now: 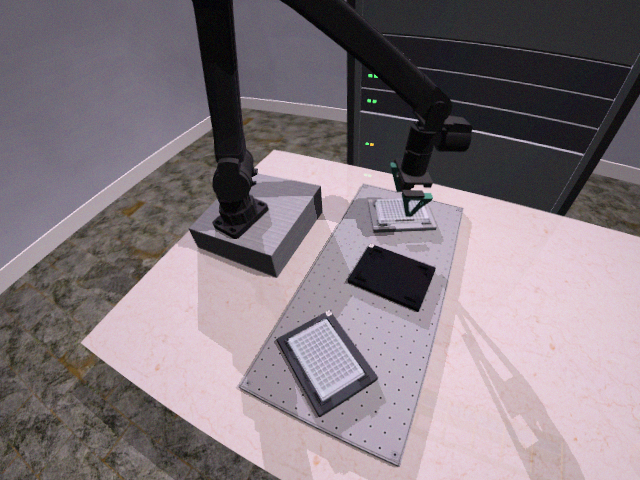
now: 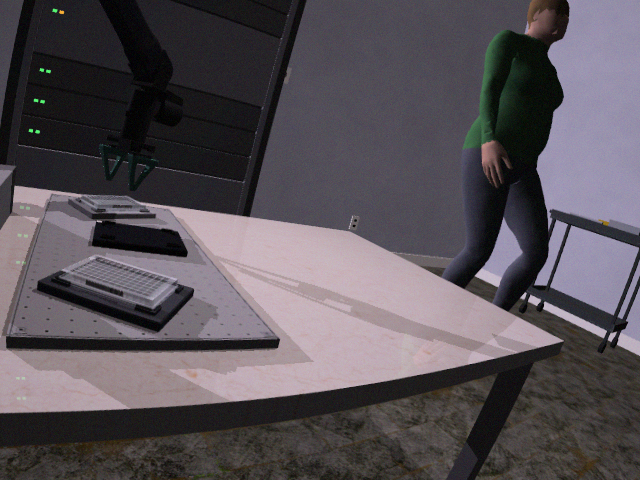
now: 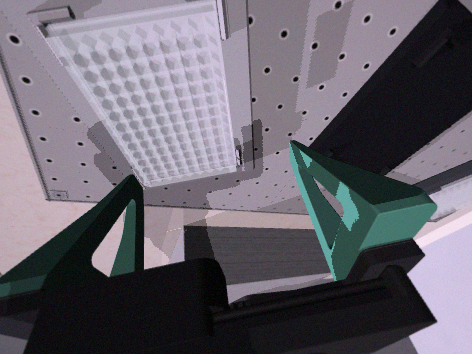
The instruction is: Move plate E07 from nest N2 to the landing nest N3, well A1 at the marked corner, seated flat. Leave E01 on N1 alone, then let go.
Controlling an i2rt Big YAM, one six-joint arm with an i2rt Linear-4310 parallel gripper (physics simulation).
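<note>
My gripper [image 1: 403,202] [image 2: 120,184] [image 3: 213,164] is open and empty, its green fingers above the far plate. That clear 96-well plate [image 1: 395,211] [image 2: 113,202] [image 3: 160,100] lies in a light grey nest [image 1: 403,227] [image 2: 121,214] [image 3: 245,75]. An empty black nest [image 1: 392,276] [image 2: 139,238] [image 3: 400,100], the landing nest, is in the middle, with a white corner tag [image 1: 371,245]. A second clear plate [image 1: 325,359] [image 2: 121,281] sits in a dark grey nest [image 1: 356,385] [image 2: 168,312] at the near end. Plate and nest labels are not readable.
The nests stand on a perforated board [image 1: 403,341] [image 2: 227,325] on the table [image 1: 516,310] [image 2: 320,279]. The arm's grey base block [image 1: 294,222] is left of the board. A server rack [image 1: 353,118] stands behind. A person [image 2: 522,98] stands beyond the table near a cart [image 2: 594,227].
</note>
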